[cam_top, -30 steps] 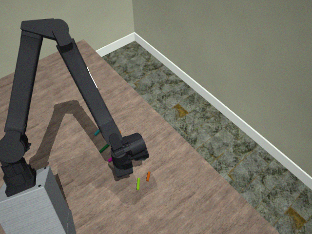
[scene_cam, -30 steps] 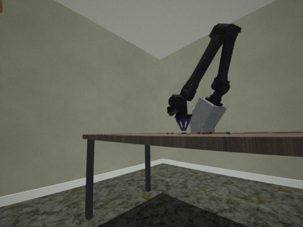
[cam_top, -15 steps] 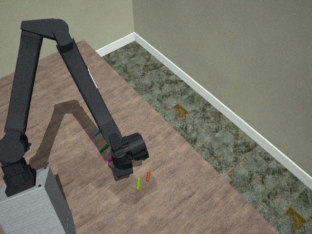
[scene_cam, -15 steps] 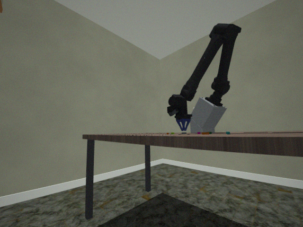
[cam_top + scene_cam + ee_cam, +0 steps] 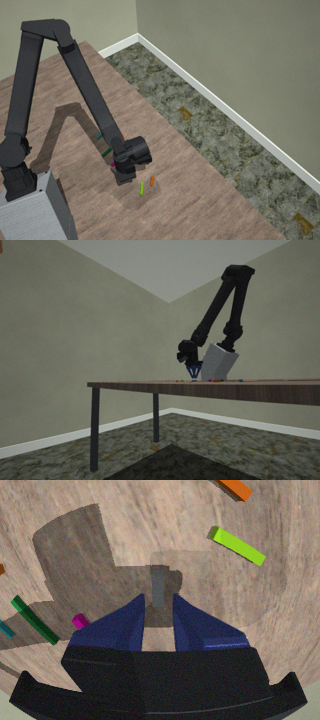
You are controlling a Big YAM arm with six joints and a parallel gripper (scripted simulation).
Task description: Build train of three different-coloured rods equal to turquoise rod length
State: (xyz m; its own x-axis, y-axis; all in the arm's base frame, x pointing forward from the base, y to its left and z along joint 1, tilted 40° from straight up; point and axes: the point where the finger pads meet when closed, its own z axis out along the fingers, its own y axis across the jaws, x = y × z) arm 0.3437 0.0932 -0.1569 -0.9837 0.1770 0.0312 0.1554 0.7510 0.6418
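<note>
Now: the grey rod 20 mm below my hand. Also, from my hand: lime rod: 70 mm to the right, 30 mm ahead, 20 mm below; then magenta rod: 90 mm to the left, 30 mm behind, 20 mm below; then green rod: 160 mm to the left, 20 mm below, 20 mm behind.
</note>
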